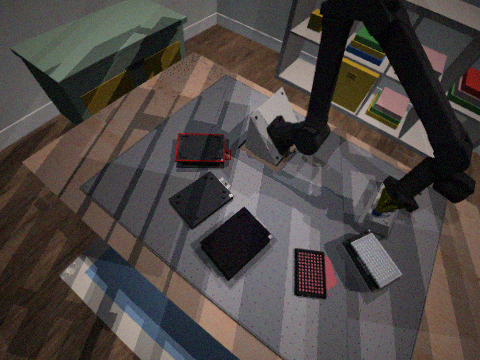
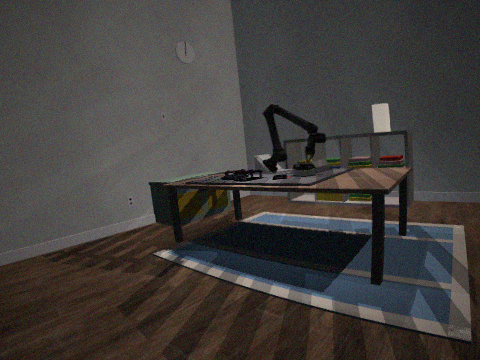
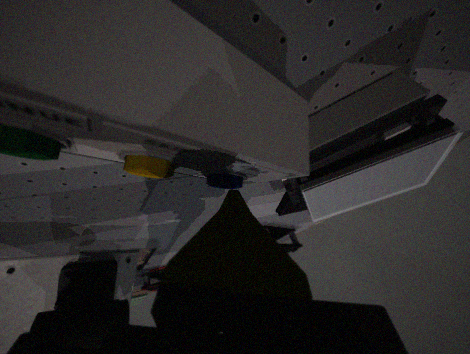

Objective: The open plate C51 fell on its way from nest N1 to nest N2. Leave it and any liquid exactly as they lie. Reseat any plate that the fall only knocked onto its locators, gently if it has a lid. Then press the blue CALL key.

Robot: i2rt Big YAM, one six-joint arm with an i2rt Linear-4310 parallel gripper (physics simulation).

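Frame: origin at the arm's base, x left, y back, z up, level; metres.
Seen in the pictures: gripper, fingertip midpoint: (image 1: 376,211) (image 2: 307,162) (image 3: 232,196); arm's base at its link origin: (image 1: 279,135) (image 2: 269,165) (image 3: 88,291).
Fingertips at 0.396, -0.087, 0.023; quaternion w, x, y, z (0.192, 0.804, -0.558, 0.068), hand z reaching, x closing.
Note:
Offsets run from my fingertips to a thing's top centre, as dx, dy, dz. "spot": to the spot under its first point. Level surfaces: height alone.
My gripper (image 1: 377,211) (image 2: 308,160) (image 3: 232,196) is shut and empty. Its tip rests on the blue CALL key {+0.006, +0.007, +0.000} (image 1: 374,212) (image 3: 224,181) of the grey key box {+0.032, +0.081, +0.009} (image 1: 383,226) (image 3: 189,76). The yellow key {+0.008, +0.057, +0.000} (image 3: 147,166) and the green key {+0.011, +0.107, +0.000} (image 3: 25,144) sit beside it. The open plate C51 {-0.077, -0.257, -0.060} (image 1: 309,272) with pink wells lies flat on the perforated mat {dz -0.074} (image 1: 271,310), with a pink spill {spot: -0.018, -0.230, -0.073} (image 1: 331,277) along its right side. A white lidded plate {+0.042, -0.141, +0.013} (image 1: 375,259) (image 3: 376,182) lies over a dark nest near the key box. I cannot tell whether it sits fully down.
A red-rimmed dark plate {-0.584, -0.130, -0.029} (image 1: 200,147), a bare dark nest {-0.465, -0.268, -0.046} (image 1: 201,198) and a black lidded plate {-0.293, -0.318, -0.015} (image 1: 235,242) lie on the left half of the mat. The arm's grey base block (image 1: 267,128) stands at the back. A shelf unit (image 1: 286,38) and a green cabinet (image 1: 96,46) stand beyond the table {dz -0.087} (image 2: 348,181).

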